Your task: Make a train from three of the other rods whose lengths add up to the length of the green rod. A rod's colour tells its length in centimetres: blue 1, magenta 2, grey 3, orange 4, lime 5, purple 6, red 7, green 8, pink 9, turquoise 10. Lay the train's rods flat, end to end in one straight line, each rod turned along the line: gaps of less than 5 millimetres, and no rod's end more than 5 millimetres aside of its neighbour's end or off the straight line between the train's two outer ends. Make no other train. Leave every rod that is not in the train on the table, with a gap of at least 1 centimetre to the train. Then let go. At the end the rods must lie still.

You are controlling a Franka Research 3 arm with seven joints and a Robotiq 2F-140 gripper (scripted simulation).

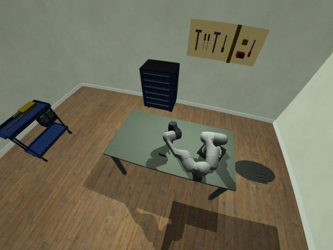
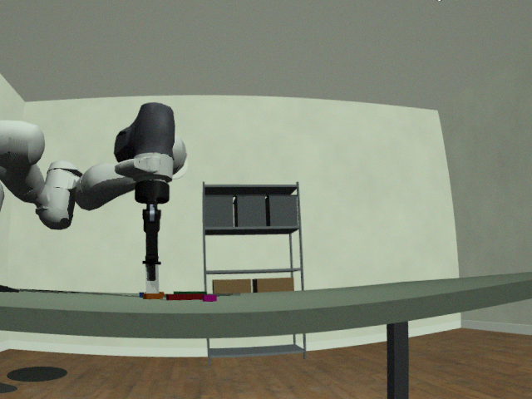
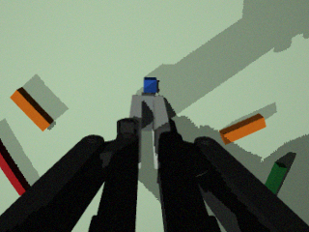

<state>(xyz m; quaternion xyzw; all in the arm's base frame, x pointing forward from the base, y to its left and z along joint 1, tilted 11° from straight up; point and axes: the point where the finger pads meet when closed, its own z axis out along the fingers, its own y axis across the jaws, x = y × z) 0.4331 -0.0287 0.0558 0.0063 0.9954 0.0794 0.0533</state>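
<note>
The grey rod lies 3 cm below my hand. The rest, counted from my hand: green rod (13 cm to the left, 9 cm ahead, 3 cm below); then red rod (14 cm to the right, 6 cm ahead, 3 cm below); then blue rod (3 cm below, 2 cm behind).
</note>
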